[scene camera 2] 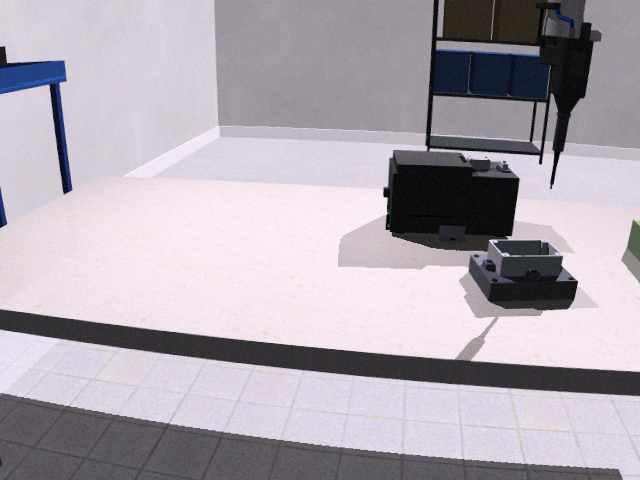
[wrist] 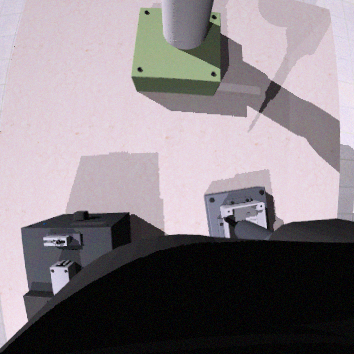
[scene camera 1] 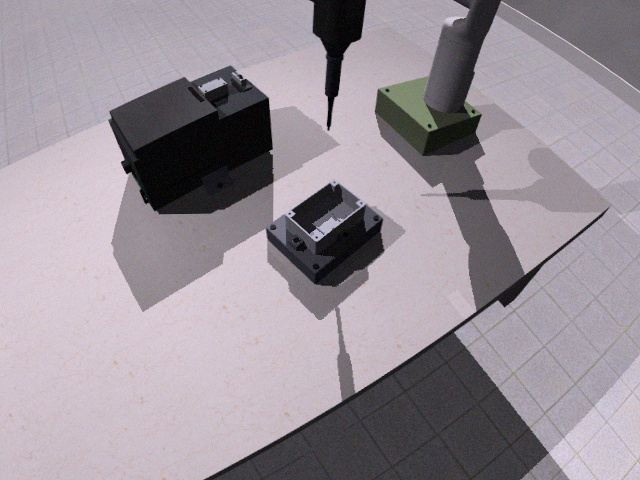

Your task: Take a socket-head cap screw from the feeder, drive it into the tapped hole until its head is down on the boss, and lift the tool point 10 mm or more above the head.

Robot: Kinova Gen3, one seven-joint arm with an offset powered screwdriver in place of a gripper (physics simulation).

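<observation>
My screwdriver [scene camera 1: 328, 128] [scene camera 2: 551, 186] [wrist: 228, 220] points down with its bit in the air, to the right of the feeder and above the table. It is well clear of both feeder and box in the scene views. Whether a screw sits on the bit tip is too small to tell. The black feeder [scene camera 1: 180, 160] [scene camera 2: 449, 201] [wrist: 95, 250] has a small light pick-up block [scene camera 1: 239, 81] [scene camera 2: 503, 166] [wrist: 56, 241] on its top. The grey open box [scene camera 1: 300, 229] [scene camera 2: 532, 268] stands on a dark base plate [scene camera 1: 316, 273] [scene camera 2: 532, 292] [wrist: 235, 195]. The tapped hole cannot be singled out.
The green base block [scene camera 1: 405, 98] [scene camera 2: 635, 242] [wrist: 172, 62] carries the grey arm column [scene camera 1: 449, 67] [wrist: 186, 25]. A shelf rack [scene camera 2: 430, 103] stands by the back wall, and a blue bench [scene camera 2: 38, 77] stands at the left. The tool's black body covers the lower wrist view.
</observation>
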